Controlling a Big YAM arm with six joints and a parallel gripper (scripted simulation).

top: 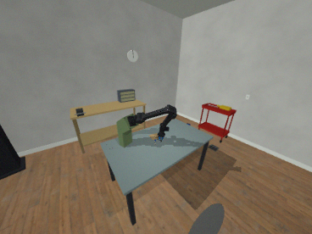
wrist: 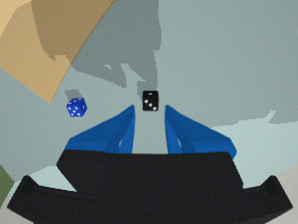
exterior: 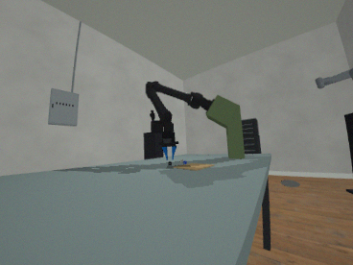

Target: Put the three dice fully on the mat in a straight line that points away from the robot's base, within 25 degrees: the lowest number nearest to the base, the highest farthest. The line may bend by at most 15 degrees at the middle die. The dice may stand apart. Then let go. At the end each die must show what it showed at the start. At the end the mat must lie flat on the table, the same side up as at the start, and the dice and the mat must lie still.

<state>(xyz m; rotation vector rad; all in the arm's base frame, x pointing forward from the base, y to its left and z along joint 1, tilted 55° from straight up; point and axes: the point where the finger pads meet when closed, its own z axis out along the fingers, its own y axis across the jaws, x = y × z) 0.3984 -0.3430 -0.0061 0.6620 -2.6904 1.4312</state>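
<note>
The black die lies 30 mm below my hand. From my hand the other things lie so: blue die (70 mm to the left, 40 mm behind, 30 mm below); then white die (100 mm behind, 30 mm below, 20 mm to the left); then tan mat (150 mm to the left, 40 mm ahead, 30 mm below).
</note>
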